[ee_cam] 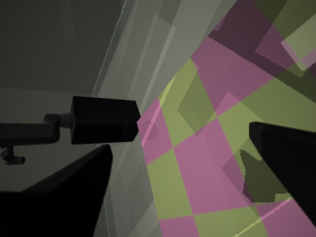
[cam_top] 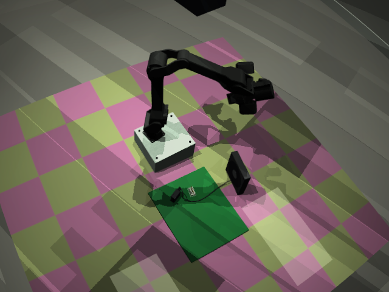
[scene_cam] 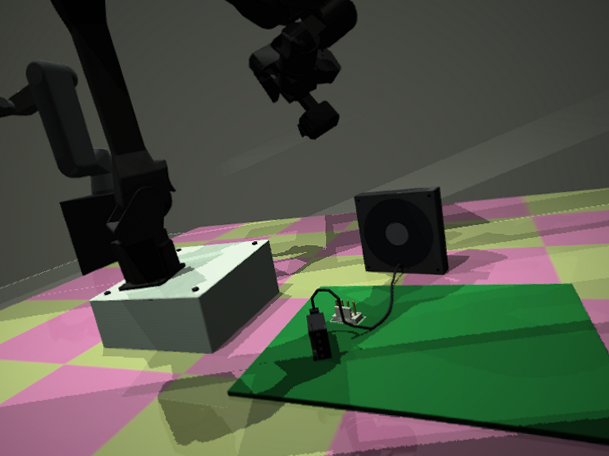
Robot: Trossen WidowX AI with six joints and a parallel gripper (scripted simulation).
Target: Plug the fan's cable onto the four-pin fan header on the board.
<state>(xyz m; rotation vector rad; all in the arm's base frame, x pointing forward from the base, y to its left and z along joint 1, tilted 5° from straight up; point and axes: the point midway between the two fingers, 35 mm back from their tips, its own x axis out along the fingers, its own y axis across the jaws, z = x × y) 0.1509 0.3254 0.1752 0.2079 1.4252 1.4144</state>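
Now: the dark fan plug 42 cm to the right of my gripper tip, 24 cm below it and 11 cm ahead of it. Also, from my gripper tip: green board: 39 cm to the right, 27 cm below, 20 cm ahead; then black square fan: 21 cm to the right, 20 cm below, 18 cm ahead.
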